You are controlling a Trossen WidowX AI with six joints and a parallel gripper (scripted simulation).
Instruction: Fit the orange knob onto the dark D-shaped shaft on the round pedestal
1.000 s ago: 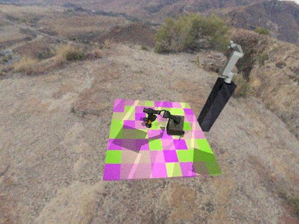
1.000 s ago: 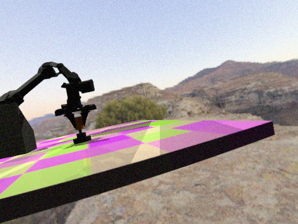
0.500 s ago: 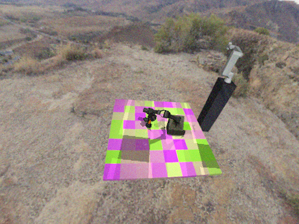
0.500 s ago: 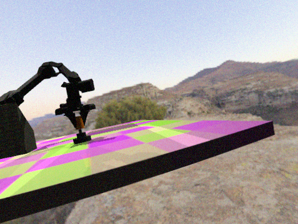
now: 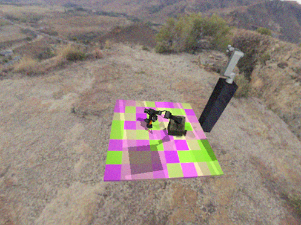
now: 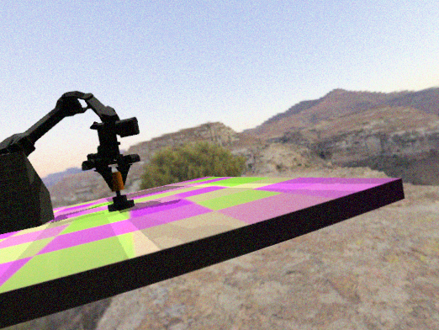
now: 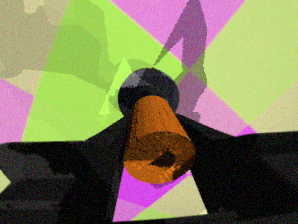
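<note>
Right now my gripper tip is 2 cm below the orange knob. Also, from my gripper tip: round dark pedestal (4 cm below).
</note>
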